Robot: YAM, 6 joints.
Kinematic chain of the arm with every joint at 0, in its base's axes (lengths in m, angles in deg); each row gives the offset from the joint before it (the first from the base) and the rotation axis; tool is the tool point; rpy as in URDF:
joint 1: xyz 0 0 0.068 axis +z
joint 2: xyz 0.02 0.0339 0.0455 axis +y
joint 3: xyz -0.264 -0.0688 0 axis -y
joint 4: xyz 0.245 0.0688 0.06 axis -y
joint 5: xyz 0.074 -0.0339 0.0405 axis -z
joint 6: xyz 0.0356 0 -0.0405 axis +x
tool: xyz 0 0 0 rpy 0 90 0
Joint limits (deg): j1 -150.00..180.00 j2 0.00..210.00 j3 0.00..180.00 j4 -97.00..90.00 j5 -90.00..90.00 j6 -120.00..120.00
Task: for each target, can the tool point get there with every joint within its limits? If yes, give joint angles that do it. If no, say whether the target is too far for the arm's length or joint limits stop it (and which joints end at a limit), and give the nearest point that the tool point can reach.
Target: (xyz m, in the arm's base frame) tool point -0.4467 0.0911 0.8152
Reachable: no: too far | nearest point -0.3432 0.0700 0.6451 | short by 0.200 m
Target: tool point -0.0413 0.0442 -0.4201
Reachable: no: joint limits stop it (at a limit: joint 2) | nearest point -0.0649 0.0695 -0.3462 | short by 0.082 m
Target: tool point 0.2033 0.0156 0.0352
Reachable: yes | joints 9.34 104.38 24.89 -2.92 29.60 -33.83
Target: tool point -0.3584 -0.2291 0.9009
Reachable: no: too far | nearest point -0.2582 -0.1651 0.6699 | short by 0.260 m
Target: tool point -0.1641 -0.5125 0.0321
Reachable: yes | joints -104.42 155.01 112.23 -8.09 61.59 -98.60
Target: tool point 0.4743 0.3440 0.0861
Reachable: yes | joints 35.61 155.81 127.95 -14.81 -5.64 4.80
